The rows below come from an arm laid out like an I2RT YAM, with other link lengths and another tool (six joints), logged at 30 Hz.
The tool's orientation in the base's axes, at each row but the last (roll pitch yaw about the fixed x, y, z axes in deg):
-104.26 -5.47 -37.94
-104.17 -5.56 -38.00
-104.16 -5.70 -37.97
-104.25 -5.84 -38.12
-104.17 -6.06 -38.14
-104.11 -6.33 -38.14
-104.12 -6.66 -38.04
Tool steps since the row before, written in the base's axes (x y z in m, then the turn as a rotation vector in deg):
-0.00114 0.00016 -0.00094 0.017 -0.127 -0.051
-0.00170 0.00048 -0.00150 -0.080 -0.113 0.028
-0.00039 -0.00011 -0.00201 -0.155 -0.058 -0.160
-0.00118 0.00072 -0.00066 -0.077 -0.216 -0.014
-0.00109 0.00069 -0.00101 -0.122 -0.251 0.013
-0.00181 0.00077 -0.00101 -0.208 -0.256 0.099
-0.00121 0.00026 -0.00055 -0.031 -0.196 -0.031
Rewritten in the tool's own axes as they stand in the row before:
-0.00108 0.00096 -0.00035 0.086 0.080 -0.072
-0.00177 0.00146 -0.00032 0.009 0.007 -0.141
-0.00044 0.00200 0.00017 -0.102 0.181 -0.100
-0.00143 0.00054 -0.00003 0.071 0.074 -0.206
-0.00138 0.00087 0.00009 0.060 0.060 -0.266
-0.00200 0.00090 -0.00030 0.005 -0.016 -0.344
-0.00117 0.00054 -0.00042 0.092 0.083 -0.158

